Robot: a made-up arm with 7 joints. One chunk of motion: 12 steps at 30 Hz.
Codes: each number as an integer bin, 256 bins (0 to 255) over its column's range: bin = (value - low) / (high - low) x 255, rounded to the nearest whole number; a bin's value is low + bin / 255 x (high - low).
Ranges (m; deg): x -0.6..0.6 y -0.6..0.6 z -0.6..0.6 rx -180..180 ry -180..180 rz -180..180
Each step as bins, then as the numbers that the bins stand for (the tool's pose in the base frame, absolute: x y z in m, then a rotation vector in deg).
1 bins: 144 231 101 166 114 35
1 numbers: 0.0776 0.4871 -0.1247 54.35 -19.06 -130.59
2 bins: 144 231 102 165 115 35
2 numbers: 0.0776 0.4871 -0.1200 52.94 -17.65 -130.59
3 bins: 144 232 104 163 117 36
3 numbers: 0.0776 0.4918 -0.1106 50.12 -14.82 -129.18
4 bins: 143 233 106 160 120 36
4 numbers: 0.0729 0.4965 -0.1012 45.88 -10.59 -129.18
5 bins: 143 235 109 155 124 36
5 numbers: 0.0729 0.5059 -0.0871 38.82 -4.94 -129.18
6 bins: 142 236 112 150 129 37
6 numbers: 0.0682 0.5106 -0.0729 31.76 2.12 -127.76
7 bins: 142 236 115 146 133 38
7 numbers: 0.0682 0.5106 -0.0588 26.12 7.76 -126.35
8 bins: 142 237 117 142 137 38
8 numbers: 0.0682 0.5153 -0.0494 20.47 13.41 -126.35
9 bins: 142 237 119 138 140 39
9 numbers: 0.0682 0.5153 -0.0400 14.82 17.65 -124.94
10 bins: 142 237 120 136 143 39
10 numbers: 0.0682 0.5153 -0.0353 12.00 21.88 -124.94
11 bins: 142 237 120 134 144 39
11 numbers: 0.0682 0.5153 -0.0353 9.18 23.29 -124.94
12 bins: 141 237 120 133 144 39
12 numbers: 0.0635 0.5153 -0.0353 7.76 23.29 -124.94
